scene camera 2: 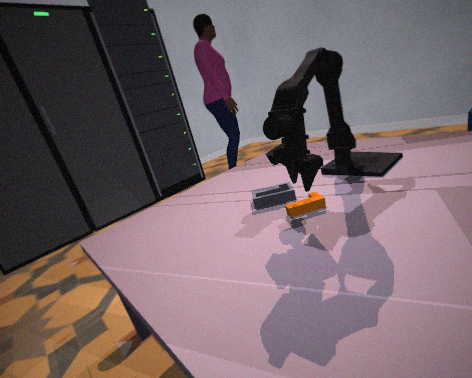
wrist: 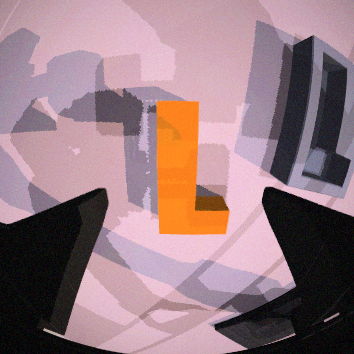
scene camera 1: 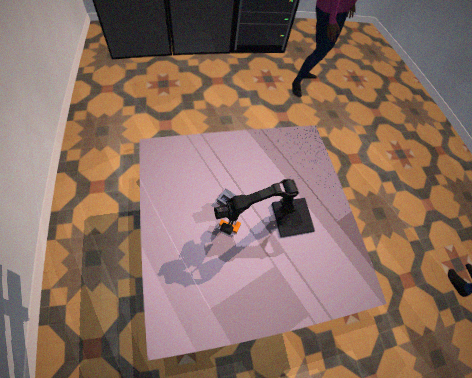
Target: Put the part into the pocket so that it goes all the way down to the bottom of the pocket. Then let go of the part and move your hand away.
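Where they show: gripper, fingertip midpoint: [scene camera 2: 300,187] [wrist: 186,195] [scene camera 1: 229,221]; arm's base, origin of the base link: [scene camera 2: 342,163] [wrist: 302,309] [scene camera 1: 285,209].
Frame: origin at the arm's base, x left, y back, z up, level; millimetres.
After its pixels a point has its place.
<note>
The part, an orange L-shaped block [scene camera 1: 237,227] {x 12, y -318, z 7 mm} [scene camera 2: 306,205] {x -6, y -371, z -1 mm} [wrist: 177,165] {x -20, y -363, z 6 mm}, lies flat on the pink table top [scene camera 1: 175,320] {x 354, y -781, z -24 mm} [scene camera 2: 190,255] {x -228, y -644, z -24 mm}. The pocket is an L-shaped recess in a grey block [scene camera 1: 225,194] {x -202, y -312, z 12 mm} [scene camera 2: 274,200] {x -134, y -329, z -9 mm} [wrist: 307,110] {x -130, y -325, z 12 mm}, which stands apart from the part, to its right in the wrist view. My gripper [scene camera 2: 301,185] {x -20, y -356, z 51 mm} [wrist: 186,195] {x -20, y -356, z 51 mm} is open and empty, pointing down above the part. In the wrist view the part shows between and beyond the fingertips, with its short leg towards the right finger. In scene camera 1 the hand hides some of the part.
The arm's black base plate [scene camera 1: 295,220] {x 85, y 29, z -5 mm} [scene camera 2: 367,164] {x 89, y -17, z -6 mm} [wrist: 257,320] {x 72, y -64, z -5 mm} stands on the table, with the arm reaching over from it. Dark cabinets [scene camera 1: 135,27] [scene camera 2: 55,125] and a person in a magenta top [scene camera 1: 325,37] [scene camera 2: 212,75] are beyond the table. Shadows fall around the part.
</note>
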